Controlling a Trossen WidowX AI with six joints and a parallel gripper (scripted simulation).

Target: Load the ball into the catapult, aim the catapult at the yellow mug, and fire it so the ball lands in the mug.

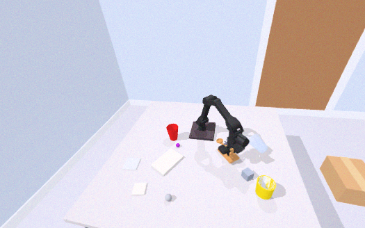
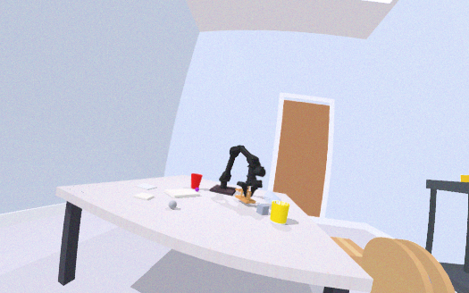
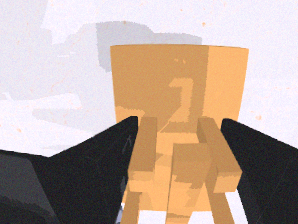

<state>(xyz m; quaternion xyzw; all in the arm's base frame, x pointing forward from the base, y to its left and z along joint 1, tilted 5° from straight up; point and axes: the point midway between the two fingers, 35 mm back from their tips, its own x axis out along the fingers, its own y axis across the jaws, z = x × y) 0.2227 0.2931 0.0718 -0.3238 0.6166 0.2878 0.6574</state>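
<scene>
Now: gripper tip 2 cm short of the purple ball, 40 cm to the left of it and 4 cm above it. Also, from my gripper tip: yellow mug (17 cm ahead, 22 cm to the left, 2 cm below); wooden catapult (5 cm behind, 5 cm to the right, 2 cm above); grey cube (10 cm ahead, 12 cm to the left, 3 cm below).
</scene>
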